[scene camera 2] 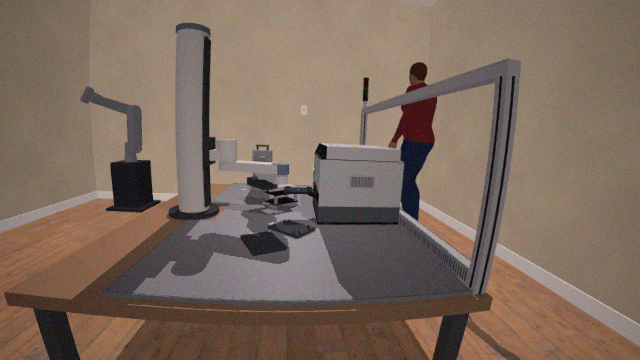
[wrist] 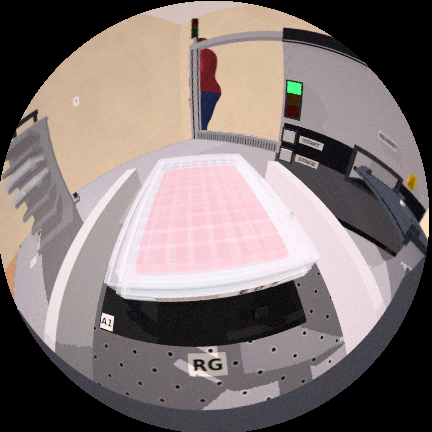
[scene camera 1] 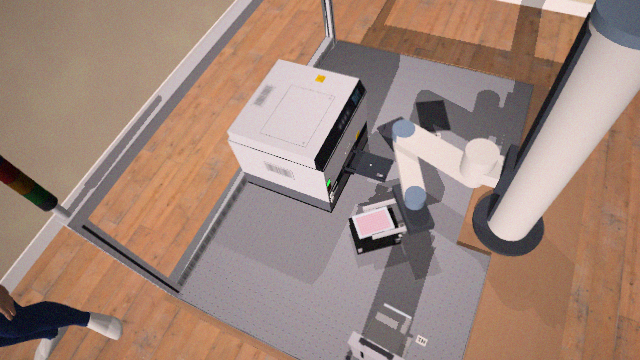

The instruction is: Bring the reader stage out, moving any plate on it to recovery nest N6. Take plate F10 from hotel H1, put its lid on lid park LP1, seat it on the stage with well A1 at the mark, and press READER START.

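Where they show: gripper, between the fingertips: [scene camera 2: 285, 185] [wrist: 202, 172] [scene camera 1: 367, 223]; arm's base, origin of its link: [scene camera 2: 194, 212] [scene camera 1: 506, 224].
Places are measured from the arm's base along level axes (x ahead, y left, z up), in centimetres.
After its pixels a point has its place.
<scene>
My gripper [scene camera 1: 369, 222] {y 23.0, x 45.6, z 10.6 cm} [wrist: 202, 172] {y 23.0, x 45.6, z 10.6 cm} is shut on a lidded plate with pink wells [scene camera 1: 374, 223] {y 22.3, x 43.3, z 10.8 cm} [wrist: 210, 220] {y 19.4, x 41.4, z 10.8 cm}. Its front label is partly cut off and seems to read E07. The plate is level, low over a black nest marked RG [scene camera 1: 367, 245] {y 29.4, x 43.1, z 7.1 cm} [wrist: 200, 322] {y 17.8, x 38.0, z 7.3 cm}; whether they touch is unclear. The reader stage [scene camera 1: 372, 166] {y 1.8, x 52.0, z 12.9 cm} [wrist: 387, 200] {y 6.5, x 50.0, z 12.7 cm} is out of the reader [scene camera 1: 295, 115] {y 5.8, x 78.1, z 36.0 cm} [scene camera 2: 360, 185] {y -17.4, x 79.7, z 19.5 cm} [wrist: 330, 75] {y 12.8, x 61.7, z 25.2 cm} and bears no plate. The START button [wrist: 289, 136] {y 18.2, x 60.9, z 12.9 cm} is on the reader's front. Hotel H1 [wrist: 55, 200] {y 57.3, x 30.1, z 6.4 cm} is at the left in the wrist view. Labels N6 and LP1 are not readable.
A dark pad [scene camera 1: 433, 115] {y -38.6, x 39.5, z 2.5 cm} [scene camera 2: 263, 243] {y -41.2, x 40.4, z 2.5 cm} and a dark nest [scene camera 2: 291, 228] {y -25.3, x 50.0, z 2.3 cm} lie on the mat beyond the stage. A frame post [scene camera 2: 492, 175] {y -71.1, x 100.3, z 33.2 cm} stands at the mat's corner. The arm's column [scene camera 1: 565, 135] {y 7.3, x 1.9, z 60.6 cm} [scene camera 2: 192, 120] {y -6.8, x 3.2, z 45.6 cm} rises beside the mat. A person [scene camera 2: 419, 125] [wrist: 209, 80] stands behind the reader.
</scene>
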